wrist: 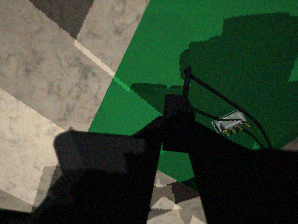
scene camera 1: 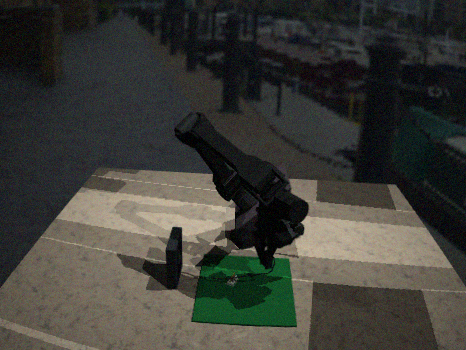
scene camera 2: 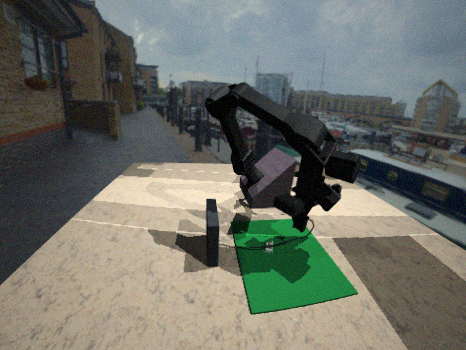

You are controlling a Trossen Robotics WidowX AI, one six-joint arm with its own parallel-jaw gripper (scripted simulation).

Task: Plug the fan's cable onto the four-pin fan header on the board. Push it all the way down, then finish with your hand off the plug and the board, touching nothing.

Scene:
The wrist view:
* my gripper: 173,121
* dark plug: 178,125
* green board: 241,56
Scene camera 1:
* my gripper: 265,261
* green board: 263,300
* black fan: 174,264
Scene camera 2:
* my gripper: 298,224
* green board: 298,273
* black fan: 212,234

